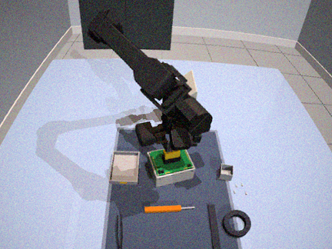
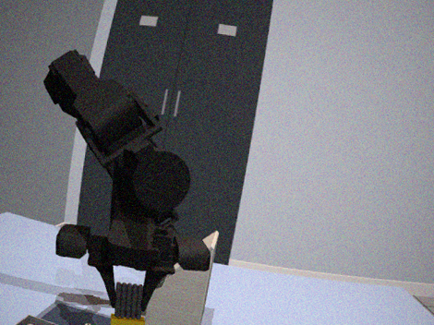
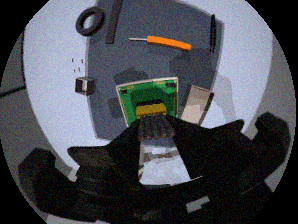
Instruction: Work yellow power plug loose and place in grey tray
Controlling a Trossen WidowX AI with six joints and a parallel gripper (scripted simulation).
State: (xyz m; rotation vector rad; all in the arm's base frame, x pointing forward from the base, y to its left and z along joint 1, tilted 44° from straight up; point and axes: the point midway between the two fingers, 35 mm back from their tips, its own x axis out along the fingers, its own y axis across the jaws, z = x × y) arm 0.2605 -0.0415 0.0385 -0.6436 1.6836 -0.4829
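My gripper tip is 2 cm above the yellow power plug. Round my gripper tip: dark mat: 11 cm below, 5 cm ahead; grey tray: 14 cm to the right, 11 cm below, 2 cm behind; black bar: 21 cm ahead, 11 cm below, 9 cm to the left.
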